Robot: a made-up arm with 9 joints.
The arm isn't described. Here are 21 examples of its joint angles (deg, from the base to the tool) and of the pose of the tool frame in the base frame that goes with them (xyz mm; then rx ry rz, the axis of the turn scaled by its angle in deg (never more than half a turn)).
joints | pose
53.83 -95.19 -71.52 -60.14 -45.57 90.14 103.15 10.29 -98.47 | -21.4 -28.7 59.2 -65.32 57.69 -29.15
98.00 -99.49 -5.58 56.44 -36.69 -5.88 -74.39 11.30 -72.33 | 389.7 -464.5 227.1 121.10 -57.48 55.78
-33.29 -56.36 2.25 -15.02 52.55 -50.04 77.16 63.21 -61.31 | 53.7 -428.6 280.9 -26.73 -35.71 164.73
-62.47 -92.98 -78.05 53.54 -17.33 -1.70 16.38 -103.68 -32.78 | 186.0 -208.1 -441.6 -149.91 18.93 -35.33
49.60 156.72 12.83 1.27 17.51 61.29 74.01 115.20 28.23 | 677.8 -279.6 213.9 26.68 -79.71 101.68
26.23 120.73 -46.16 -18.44 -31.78 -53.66 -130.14 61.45 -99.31 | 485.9 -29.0 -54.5 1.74 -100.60 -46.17
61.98 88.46 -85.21 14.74 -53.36 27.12 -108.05 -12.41 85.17 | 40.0 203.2 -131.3 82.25 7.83 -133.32
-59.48 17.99 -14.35 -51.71 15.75 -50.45 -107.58 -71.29 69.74 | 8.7 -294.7 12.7 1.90 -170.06 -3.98
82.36 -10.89 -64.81 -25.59 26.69 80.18 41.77 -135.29 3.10 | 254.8 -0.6 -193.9 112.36 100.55 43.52
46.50 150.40 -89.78 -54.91 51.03 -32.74 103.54 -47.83 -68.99 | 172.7 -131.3 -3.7 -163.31 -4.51 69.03
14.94 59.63 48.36 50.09 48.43 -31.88 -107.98 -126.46 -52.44 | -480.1 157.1 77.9 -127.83 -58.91 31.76
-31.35 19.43 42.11 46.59 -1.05 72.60 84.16 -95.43 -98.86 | -140.0 -153.3 81.7 70.32 93.29 130.72
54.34 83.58 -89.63 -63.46 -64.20 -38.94 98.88 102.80 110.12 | 371.9 38.4 -193.1 18.22 17.07 132.67
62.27 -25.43 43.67 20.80 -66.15 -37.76 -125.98 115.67 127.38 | 381.9 -151.0 707.6 -52.30 96.98 10.08
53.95 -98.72 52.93 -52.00 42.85 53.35 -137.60 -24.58 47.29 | 310.4 -278.9 276.5 0.30 20.58 33.22
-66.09 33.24 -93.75 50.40 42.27 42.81 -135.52 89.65 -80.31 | -14.8 433.5 -140.2 -28.88 50.74 -75.14
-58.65 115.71 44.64 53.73 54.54 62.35 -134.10 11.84 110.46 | -307.9 284.2 154.3 -118.53 -63.20 31.67
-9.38 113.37 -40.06 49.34 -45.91 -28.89 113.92 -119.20 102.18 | 277.9 55.7 -23.6 71.61 33.09 13.44
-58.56 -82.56 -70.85 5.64 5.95 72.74 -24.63 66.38 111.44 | -102.9 -73.3 -438.5 10.07 -75.08 -128.97
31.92 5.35 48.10 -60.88 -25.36 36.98 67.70 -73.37 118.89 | 220.3 339.8 315.2 82.84 -74.31 133.00
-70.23 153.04 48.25 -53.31 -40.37 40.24 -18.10 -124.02 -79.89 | 169.8 -365.8 437.5 30.70 -0.06 116.79
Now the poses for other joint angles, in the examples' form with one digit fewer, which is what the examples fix.
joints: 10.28 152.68 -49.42 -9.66 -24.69 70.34 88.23 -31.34 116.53
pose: 241 -495 76 33.1 98.6 10.0
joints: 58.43 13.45 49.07 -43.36 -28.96 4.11 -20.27 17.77 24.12
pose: 445 -81 409 16.8 3.0 63.3
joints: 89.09 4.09 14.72 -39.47 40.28 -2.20 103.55 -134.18 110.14
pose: 370 216 122 145.1 -49.8 3.0
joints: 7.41 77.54 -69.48 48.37 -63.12 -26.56 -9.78 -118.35 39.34
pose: 359 56 -377 65.0 103.8 74.6
